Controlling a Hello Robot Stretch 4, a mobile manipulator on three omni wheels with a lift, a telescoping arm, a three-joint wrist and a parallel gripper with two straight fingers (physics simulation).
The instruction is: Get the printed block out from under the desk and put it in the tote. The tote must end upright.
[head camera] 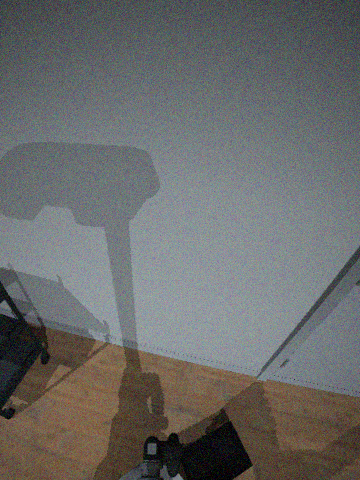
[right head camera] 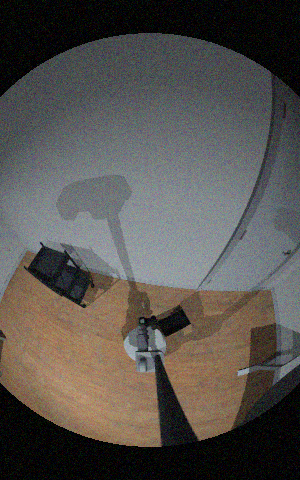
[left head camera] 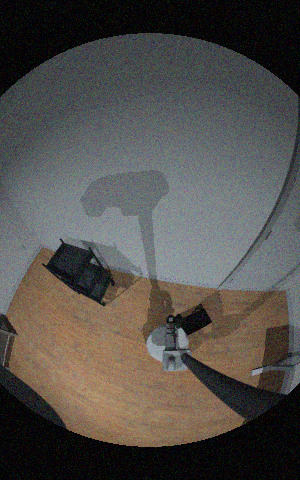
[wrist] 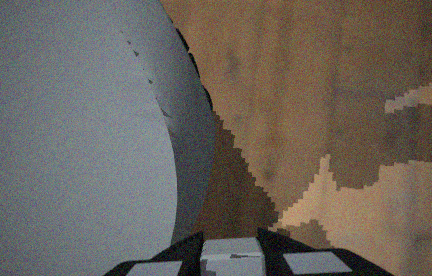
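In the wrist view my gripper is shut on a small light grey block, its sides against the two black fingers. I take it for the printed block; its print is hard to read. The fingers are hidden in the head views. The black tote is on the floor close beside my base, just right of the wrist in the head views. It looks upright, but its inside is too dark to tell what it holds. Part of the desk, a white leg, shows at the right.
A dark three-shelf cart stands left by the wall. The wall is close in front, with a door at the right. My white round base shows below the wrist. A grey piece stands at the far left.
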